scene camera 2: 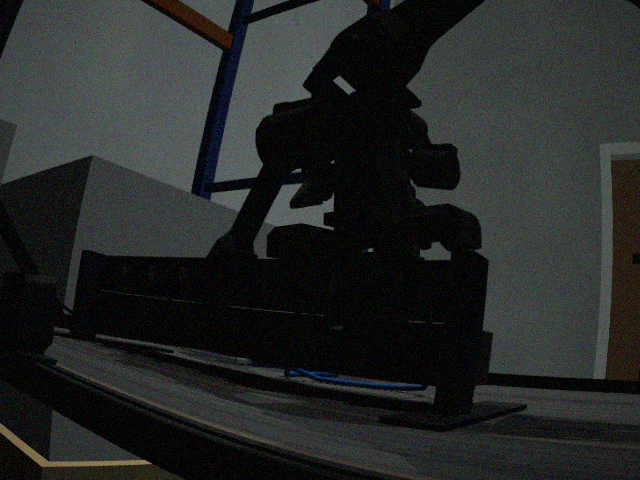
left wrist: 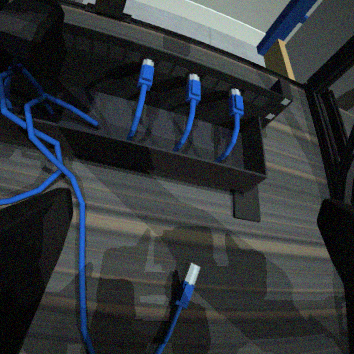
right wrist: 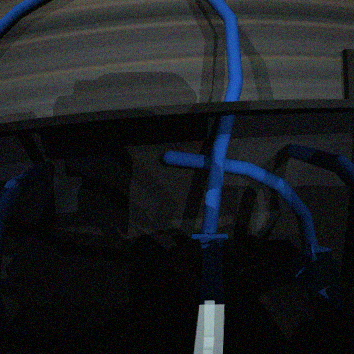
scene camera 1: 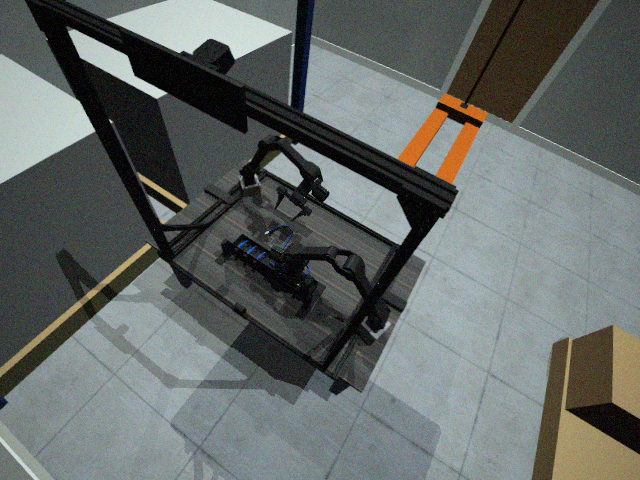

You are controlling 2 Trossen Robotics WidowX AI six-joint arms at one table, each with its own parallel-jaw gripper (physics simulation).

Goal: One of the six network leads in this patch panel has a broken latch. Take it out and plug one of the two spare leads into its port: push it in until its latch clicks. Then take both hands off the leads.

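Frame: origin at the left arm's base, x ahead, y left, z up, level; millimetres.
Seen in the pictures: left gripper, fingertip midpoint: [scene camera 2: 315,214] [left wrist: 200,206] [scene camera 1: 282,215]; right gripper, fingertip midpoint: [right wrist: 209,250] [scene camera 1: 295,280]; left arm's base, link origin: [scene camera 1: 249,180]; right arm's base, link origin: [scene camera 1: 375,322].
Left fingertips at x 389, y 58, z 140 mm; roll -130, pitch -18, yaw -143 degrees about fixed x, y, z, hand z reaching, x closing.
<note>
Offsets run from my left fingertips to a thing's top centre. "spot": to the spot under its first point.
The black patch panel @(174 mm ahead, 128 mm right, 127 mm down) [scene camera 1: 239,251] [left wrist: 197,172] [scene camera 2: 175,295] stands on the wooden table. In the left wrist view three blue leads @(116 mm ahead, 155 mm right, 114 mm down) [left wrist: 146,74] @(72 mm ahead, 185 mm right, 114 mm down) [left wrist: 194,88] @(29 mm ahead, 216 mm right, 114 mm down) [left wrist: 236,102] sit plugged in its ports. My right gripper [scene camera 1: 282,268] [right wrist: 209,250] is at the panel, shut on the plug of a blue lead @(263 mm ahead, 36 mm right, 147 mm down) [right wrist: 211,267]. The plug's white tip @(spot: 268 mm ahead, 44 mm right, 150 mm down) [right wrist: 209,326] points toward the camera, and its cable @(spot: 230 mm ahead, 40 mm left, 184 mm down) [right wrist: 230,70] runs over the panel's rail onto the table. A spare lead's plug @(70 mm back, 44 mm right, 196 mm down) [left wrist: 189,282] lies loose on the table. My left gripper [scene camera 1: 290,202] [left wrist: 200,206] is open and empty above it.
Loose blue cable [left wrist: 79,225] [scene camera 1: 284,232] [scene camera 2: 356,381] loops over the table by the panel. A black gantry frame [scene camera 1: 347,148] spans the table and its posts stand at the corners. Scene camera 2 shows mostly dark silhouettes.
</note>
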